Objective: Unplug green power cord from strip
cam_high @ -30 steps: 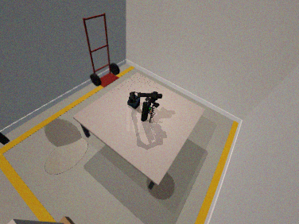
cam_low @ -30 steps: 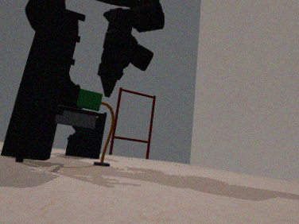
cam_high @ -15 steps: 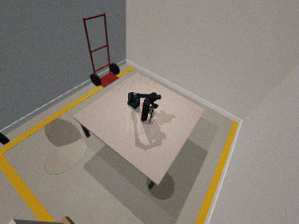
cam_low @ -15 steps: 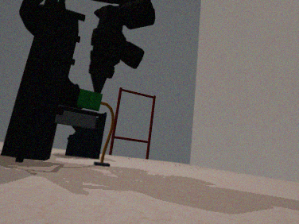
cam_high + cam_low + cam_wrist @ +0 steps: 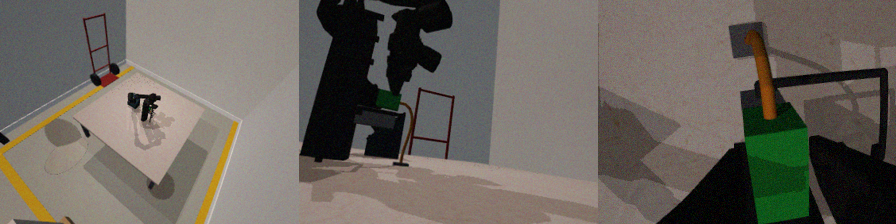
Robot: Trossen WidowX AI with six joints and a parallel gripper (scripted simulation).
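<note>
The green plug is 30 mm to the right of my gripper tip.
</note>
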